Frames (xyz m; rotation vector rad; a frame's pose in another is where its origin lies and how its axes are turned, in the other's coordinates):
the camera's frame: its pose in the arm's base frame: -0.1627 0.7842 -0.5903 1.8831 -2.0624 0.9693
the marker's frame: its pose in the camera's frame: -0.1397 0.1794 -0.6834 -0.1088 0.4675 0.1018
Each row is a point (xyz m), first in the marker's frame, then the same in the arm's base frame.
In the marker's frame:
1: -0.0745 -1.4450 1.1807
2: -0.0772 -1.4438 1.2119
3: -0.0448 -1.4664 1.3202
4: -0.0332 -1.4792 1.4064
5: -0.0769 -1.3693 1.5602
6: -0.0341 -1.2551 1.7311
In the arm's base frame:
1: 0.9361 0.1033 -0.3468
2: 0.9376 0.0775 -0.3645
3: 0.9530 -0.0352 -0.3833
4: 0.9654 -0.1176 -0.4114
5: 0.8868 -0.2170 -0.5583
6: 0.7742 -0.3715 -0.6451

